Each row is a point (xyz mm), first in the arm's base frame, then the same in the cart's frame.
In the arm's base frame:
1: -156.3 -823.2 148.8
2: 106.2 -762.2 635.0
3: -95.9 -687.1 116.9
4: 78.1 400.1 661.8
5: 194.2 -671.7 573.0
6: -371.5 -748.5 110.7
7: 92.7 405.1 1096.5
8: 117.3 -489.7 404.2
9: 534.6 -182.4 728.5
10: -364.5 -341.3 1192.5
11: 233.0 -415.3 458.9
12: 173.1 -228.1 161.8
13: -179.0 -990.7 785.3
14: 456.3 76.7 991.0
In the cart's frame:
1: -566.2 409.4 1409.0
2: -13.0 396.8 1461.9
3: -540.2 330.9 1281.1
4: 232.7 345.9 326.3
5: -10.4 283.5 1378.5
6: -679.0 576.4 1296.2
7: 620.7 533.0 386.8
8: -155.2 259.9 1164.0
9: 374.0 17.2 977.6
10: 353.3 1038.1 1056.7
11: -41.5 177.2 1117.8
12: -290.1 79.0 882.3
13: -52.8 735.6 1661.3
14: 621.7 187.8 750.2

